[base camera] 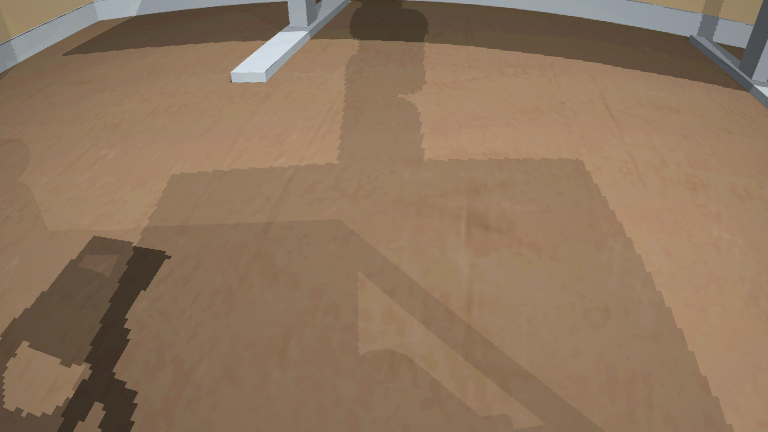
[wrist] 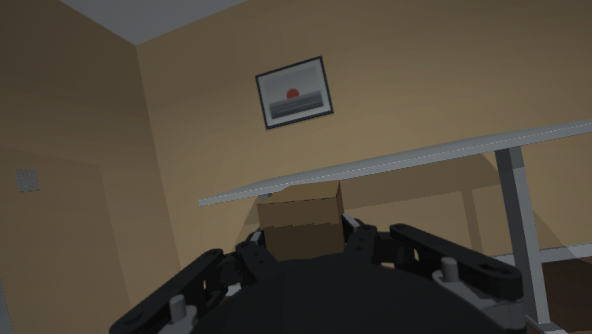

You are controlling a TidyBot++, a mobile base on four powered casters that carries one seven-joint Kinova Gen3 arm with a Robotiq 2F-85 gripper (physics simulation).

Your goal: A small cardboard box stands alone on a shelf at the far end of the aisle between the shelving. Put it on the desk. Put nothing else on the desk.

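Places are measured from the arm's base along level axes (x ahead, y left, z up), in millimetres.
Where they show: gripper, fingertip midpoint: [wrist: 304, 230].
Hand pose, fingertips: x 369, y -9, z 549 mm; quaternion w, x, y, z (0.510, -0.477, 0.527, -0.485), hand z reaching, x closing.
Things, the pixels of their top centre, and the offset from my fingertips. Level surfaces: height alone.
- small cardboard box, top centre: [wrist: 304, 187] dx +16, dy -8, dz +35 mm
- desk, surface height: dz +3 mm
- small wall plate, top centre: [wrist: 25, 169] dx +783, dy +1350, dz +331 mm
- Brown floor, surface height: dz -946 mm
The small cardboard box [wrist: 304, 225] is in the lower middle of the wrist view, held between the two fingers. My gripper [wrist: 304, 230] is shut on it. The desk [wrist: 400, 161] shows beyond the box in the wrist view as a thin grey-white top seen from about its edge height, slanting up to the right, with a grey leg at the right. In the base camera view the feet of the desk [base camera: 271, 49] show at the top, one left of the middle and one at the right. The desk's upper surface is hidden, and the gripper does not show in the base camera view.
A wall [wrist: 425, 65] with a framed picture [wrist: 295, 80] stands behind the desk. A room corner and a small wall plate [wrist: 27, 180] are at the left. Brown floor [base camera: 510, 118] with shadows lies between the base and the desk feet, and a pale skirting board [base camera: 617, 11] runs behind.
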